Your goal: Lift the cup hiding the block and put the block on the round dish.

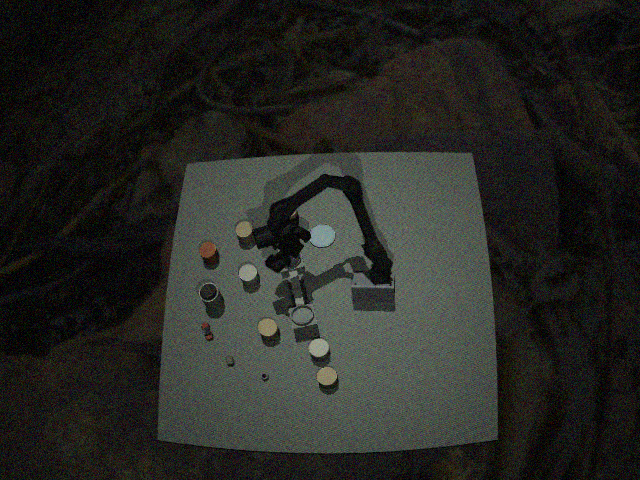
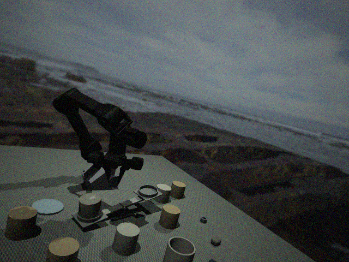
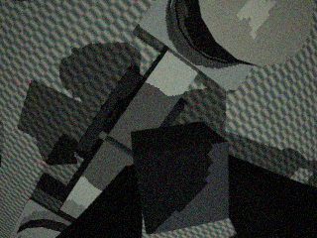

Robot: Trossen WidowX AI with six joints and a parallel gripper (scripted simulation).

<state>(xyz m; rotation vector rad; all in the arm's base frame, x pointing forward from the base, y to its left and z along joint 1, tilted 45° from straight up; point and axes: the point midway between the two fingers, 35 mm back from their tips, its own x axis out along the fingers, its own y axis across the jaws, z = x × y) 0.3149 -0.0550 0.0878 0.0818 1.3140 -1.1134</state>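
Right now my gripper tip is 17 cm to the left of the round pale blue dish, 13 cm above it and 12 cm past it. Also, from my gripper tip: small dark piece 38 cm to the left, 15 cm ahead, 13 cm below; then balance beam 10 cm below, 6 cm to the left.
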